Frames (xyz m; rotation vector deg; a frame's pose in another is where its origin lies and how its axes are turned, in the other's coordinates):
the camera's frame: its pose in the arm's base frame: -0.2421 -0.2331 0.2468 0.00 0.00 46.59
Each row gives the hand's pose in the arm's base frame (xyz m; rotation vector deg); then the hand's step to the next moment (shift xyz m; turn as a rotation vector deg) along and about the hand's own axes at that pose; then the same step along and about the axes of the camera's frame.
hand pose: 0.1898 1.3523 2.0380 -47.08 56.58 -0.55
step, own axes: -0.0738 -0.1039 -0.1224 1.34 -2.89 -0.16
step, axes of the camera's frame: -0.1550 -0.0128 0.0838 -0.77 -3.00 0.76
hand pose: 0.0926 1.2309 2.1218 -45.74 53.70 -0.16
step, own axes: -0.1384 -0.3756 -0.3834 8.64 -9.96 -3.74
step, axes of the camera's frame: -0.4963 -0.1424 0.2015 -4.91 -12.73 -1.34
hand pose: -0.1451 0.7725 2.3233 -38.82 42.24 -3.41
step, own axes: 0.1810 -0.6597 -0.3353 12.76 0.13 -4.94
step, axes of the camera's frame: -0.5205 -0.5473 0.0993 -0.11 -8.88 -10.41
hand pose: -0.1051 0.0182 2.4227 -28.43 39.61 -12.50
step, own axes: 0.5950 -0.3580 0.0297 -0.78 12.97 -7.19
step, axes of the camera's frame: -0.0544 -0.6807 -0.1297 3.05 9.65 -10.87
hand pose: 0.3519 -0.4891 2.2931 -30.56 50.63 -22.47
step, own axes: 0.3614 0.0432 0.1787 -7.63 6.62 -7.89
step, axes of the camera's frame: 0.1679 -0.3341 -0.1568 -1.73 12.28 -3.26
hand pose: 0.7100 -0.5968 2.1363 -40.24 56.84 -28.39
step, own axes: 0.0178 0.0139 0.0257 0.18 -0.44 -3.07
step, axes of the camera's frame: 0.0259 -0.0194 -0.0112 -2.80 0.99 -0.89
